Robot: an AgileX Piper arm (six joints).
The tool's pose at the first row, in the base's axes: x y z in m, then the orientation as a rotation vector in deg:
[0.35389, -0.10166, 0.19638, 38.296, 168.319, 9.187]
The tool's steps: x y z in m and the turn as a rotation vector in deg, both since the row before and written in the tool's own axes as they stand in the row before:
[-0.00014, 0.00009, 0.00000, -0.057, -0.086, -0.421]
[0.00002, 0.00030, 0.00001, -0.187, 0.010, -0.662]
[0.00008, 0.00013, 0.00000, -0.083, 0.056, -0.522]
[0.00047, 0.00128, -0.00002, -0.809, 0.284, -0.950]
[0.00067, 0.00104, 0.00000, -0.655, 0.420, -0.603]
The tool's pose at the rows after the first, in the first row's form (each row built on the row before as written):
[0.35405, -0.10164, 0.19641, 37.655, 168.341, 9.197]
[0.35416, -0.10136, 0.19644, 36.650, 168.483, 9.408]
[0.35414, -0.10121, 0.19645, 35.871, 168.654, 9.498]
[0.35422, -0.09986, 0.19659, 34.380, 168.952, 10.689]
[0.35400, -0.09864, 0.19668, 33.431, 169.322, 11.738]

